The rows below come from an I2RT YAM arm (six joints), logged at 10 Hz.
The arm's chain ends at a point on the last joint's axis. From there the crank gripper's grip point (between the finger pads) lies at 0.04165 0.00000 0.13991 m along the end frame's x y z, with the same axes.
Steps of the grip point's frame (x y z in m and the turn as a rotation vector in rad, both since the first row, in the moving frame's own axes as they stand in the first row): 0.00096, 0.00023, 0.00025, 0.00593, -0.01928, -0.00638; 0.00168, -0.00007, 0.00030, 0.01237, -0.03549, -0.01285; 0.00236, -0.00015, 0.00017, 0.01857, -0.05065, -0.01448; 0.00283, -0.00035, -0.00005, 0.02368, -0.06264, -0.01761; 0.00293, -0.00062, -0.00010, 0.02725, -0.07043, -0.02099
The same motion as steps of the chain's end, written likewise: 0.00367, 0.00132, -0.00052, 0.00593, -0.01928, -0.00638; 0.00668, 0.00217, -0.00108, 0.01237, -0.03549, -0.01285; 0.00952, 0.00302, -0.00173, 0.01857, -0.05065, -0.01448; 0.01170, 0.00365, -0.00233, 0.02368, -0.06264, -0.01761; 0.01293, 0.00400, -0.00262, 0.02725, -0.07043, -0.02099
